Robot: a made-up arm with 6 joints.
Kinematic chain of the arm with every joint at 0, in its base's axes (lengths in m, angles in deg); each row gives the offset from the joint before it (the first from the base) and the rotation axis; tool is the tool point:
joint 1: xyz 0 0 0.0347 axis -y
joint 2: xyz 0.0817 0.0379 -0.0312 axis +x
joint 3: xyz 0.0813 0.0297 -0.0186 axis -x
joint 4: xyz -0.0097 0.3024 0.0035 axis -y
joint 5: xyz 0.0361 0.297 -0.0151 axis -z
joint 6: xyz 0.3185 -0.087 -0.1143 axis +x
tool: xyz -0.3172 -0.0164 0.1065
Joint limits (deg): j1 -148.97..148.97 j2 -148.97..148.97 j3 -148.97..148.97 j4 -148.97..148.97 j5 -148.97..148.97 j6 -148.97..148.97
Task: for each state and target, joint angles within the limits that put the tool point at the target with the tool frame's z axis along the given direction. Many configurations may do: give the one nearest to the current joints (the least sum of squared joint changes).
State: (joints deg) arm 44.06 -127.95 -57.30 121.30 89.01 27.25
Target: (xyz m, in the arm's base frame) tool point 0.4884 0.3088 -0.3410 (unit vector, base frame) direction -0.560 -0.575 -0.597
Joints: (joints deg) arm 34.59 -128.99 -67.56 144.33 111.75 -19.30
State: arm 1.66 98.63 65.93 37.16 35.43 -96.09
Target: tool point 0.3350 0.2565 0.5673 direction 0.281 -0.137 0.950
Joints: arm -8.58 119.22 47.54 48.42 25.21 -79.10
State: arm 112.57 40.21 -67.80 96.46 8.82 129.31
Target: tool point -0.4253 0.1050 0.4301 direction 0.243 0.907 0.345
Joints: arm 77.35 34.07 -72.57 49.80 42.27 145.94
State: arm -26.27 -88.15 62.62 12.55 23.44 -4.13
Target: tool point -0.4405 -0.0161 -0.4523 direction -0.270 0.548 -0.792
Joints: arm -56.30 -47.01 44.49 -28.77 15.02 -42.25
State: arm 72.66 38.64 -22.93 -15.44 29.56 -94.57
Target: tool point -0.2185 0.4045 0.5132 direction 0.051 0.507 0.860
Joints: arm 41.81 38.68 -30.35 -22.53 41.53 -90.14
